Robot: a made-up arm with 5 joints.
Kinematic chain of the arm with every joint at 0, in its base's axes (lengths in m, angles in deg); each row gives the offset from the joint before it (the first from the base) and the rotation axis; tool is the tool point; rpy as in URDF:
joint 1: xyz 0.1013 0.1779 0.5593 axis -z
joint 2: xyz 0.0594 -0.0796 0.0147 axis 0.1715 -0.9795 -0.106
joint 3: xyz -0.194 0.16 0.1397 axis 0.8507 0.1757 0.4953
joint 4: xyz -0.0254 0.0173 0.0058 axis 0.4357 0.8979 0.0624
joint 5: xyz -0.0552 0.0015 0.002 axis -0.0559 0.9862 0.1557
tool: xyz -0.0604 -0.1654 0.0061 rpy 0 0 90
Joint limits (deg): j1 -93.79..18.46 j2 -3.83..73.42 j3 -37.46..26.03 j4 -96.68..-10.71 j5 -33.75..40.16
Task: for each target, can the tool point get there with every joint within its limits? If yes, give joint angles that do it. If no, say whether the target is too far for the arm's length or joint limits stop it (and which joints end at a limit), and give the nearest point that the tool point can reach.
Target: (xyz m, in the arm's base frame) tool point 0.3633 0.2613 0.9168
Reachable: no: joint limits stop it (at a limit: joint 1, joint 2, joint 4, joint 5) | nearest point 0.2101 -0.0162 0.7274 | short by 0.369 m
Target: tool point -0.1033 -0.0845 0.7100
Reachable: yes | joints -52.26 8.31 -27.61 -48.80 27.37
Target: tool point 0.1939 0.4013 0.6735
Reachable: no: joint limits stop it (at a limit: joint 1, joint 2, joint 3, joint 4, joint 5) | nearest point -0.0990 0.1636 0.6274 | short by 0.380 m
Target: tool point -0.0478 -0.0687 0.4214
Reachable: yes | joints -57.58 48.20 -29.02 -70.75 -10.68
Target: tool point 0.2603 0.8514 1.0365
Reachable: no: too far | nearest point -0.1577 0.2913 0.8242 | short by 0.730 m
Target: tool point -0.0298 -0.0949 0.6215
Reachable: yes | joints -51.98 15.58 5.96 -22.37 7.24
